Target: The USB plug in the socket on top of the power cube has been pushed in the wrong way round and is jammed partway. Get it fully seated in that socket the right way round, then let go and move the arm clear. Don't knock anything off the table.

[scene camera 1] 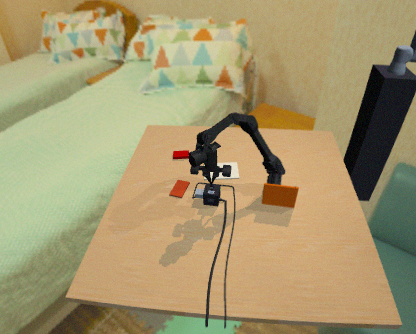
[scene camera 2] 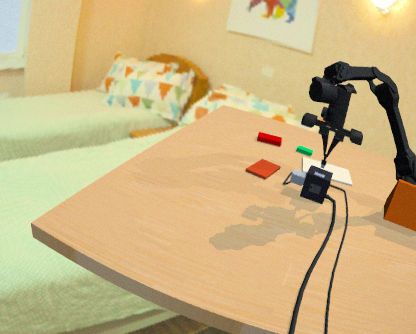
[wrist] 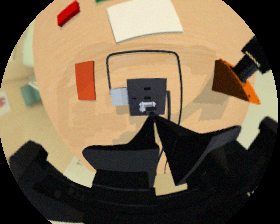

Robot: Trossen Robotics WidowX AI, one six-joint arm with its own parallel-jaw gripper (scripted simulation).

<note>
The gripper [scene camera 2: 325,156] holds a USB plug. Also in view: an orange-red tile [wrist: 85,85] and a black power cube [wrist: 146,90].
The gripper is seen too in the wrist view [wrist: 153,118].
</note>
